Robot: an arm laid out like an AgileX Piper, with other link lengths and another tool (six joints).
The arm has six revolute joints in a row. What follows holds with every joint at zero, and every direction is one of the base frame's. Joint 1 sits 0.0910 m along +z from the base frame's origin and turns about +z. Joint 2 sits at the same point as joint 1 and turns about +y. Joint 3 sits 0.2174 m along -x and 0.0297 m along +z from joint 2 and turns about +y. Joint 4 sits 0.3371 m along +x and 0.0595 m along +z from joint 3 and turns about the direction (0.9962, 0, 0.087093). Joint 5 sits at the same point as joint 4 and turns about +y. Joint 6 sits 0.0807 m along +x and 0.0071 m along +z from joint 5 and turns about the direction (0.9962, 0, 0.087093). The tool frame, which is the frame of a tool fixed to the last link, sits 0.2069 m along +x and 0.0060 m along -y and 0.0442 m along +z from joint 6; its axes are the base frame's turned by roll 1.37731, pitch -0.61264 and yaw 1.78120 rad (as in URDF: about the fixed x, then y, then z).
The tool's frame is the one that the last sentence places.
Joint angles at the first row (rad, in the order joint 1, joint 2, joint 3, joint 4, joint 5, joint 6):
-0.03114, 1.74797, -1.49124, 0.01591, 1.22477, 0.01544
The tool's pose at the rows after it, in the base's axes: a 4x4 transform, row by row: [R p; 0 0 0 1], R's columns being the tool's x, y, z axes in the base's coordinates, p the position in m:
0.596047 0.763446 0.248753 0.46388; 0.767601 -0.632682 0.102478 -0.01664; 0.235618 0.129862 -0.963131 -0.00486; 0 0 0 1
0.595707 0.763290 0.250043 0.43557; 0.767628 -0.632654 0.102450 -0.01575; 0.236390 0.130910 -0.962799 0.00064; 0 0 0 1
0.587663 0.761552 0.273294 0.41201; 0.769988 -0.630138 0.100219 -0.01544; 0.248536 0.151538 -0.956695 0.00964; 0 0 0 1
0.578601 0.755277 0.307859 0.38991; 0.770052 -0.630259 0.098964 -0.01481; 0.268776 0.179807 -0.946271 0.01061; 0 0 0 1
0.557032 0.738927 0.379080 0.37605; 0.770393 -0.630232 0.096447 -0.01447; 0.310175 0.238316 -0.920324 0.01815; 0 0 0 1
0.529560 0.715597 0.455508 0.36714; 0.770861 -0.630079 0.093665 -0.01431; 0.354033 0.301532 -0.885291 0.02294; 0 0 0 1
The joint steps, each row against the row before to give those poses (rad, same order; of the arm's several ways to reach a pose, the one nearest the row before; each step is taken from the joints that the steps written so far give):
-0.00001, -0.09905, 0.09969, 0.00000, 0.00001, -0.00001
0.00001, -0.13276, 0.12949, 0.00000, 0.00193, 0.00001
0.00002, -0.14114, 0.12154, -0.00184, -0.00496, -0.00255
-0.00002, -0.14883, 0.14263, 0.00001, -0.03011, -0.00001
0.00000, -0.16706, 0.13741, 0.00000, -0.04660, -0.00001
0.00001, -0.15898, 0.13131, -0.00001, -0.05690, 0.00002

